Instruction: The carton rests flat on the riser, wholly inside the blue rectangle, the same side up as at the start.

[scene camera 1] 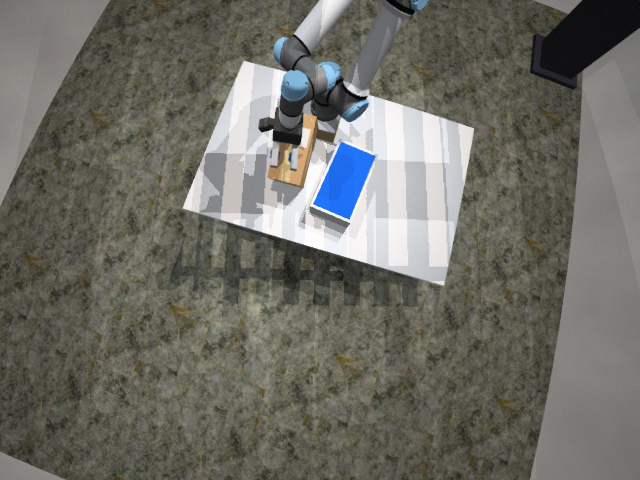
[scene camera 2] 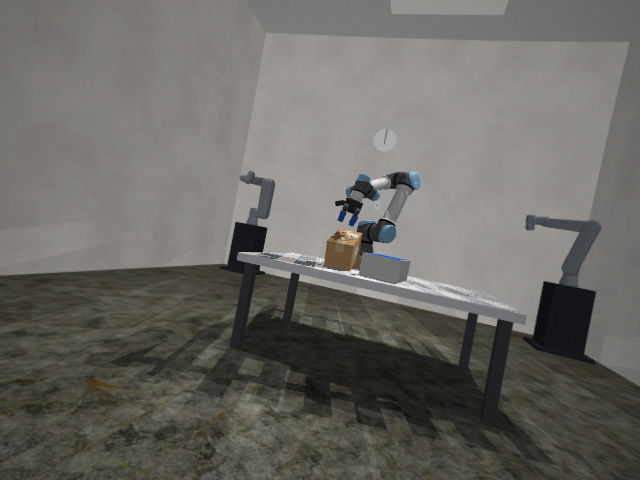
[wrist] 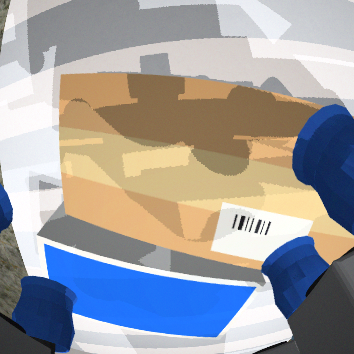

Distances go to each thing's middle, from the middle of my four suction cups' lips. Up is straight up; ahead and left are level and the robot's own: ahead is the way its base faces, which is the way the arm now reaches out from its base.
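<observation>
The riser (scene camera 1: 338,195) is 1 cm ahead of my suction cup, 27 cm to the left of it and 23 cm below it. And then there's the carton (scene camera 1: 283,174): my suction cup is 5 cm past it and 17 cm above it.
</observation>
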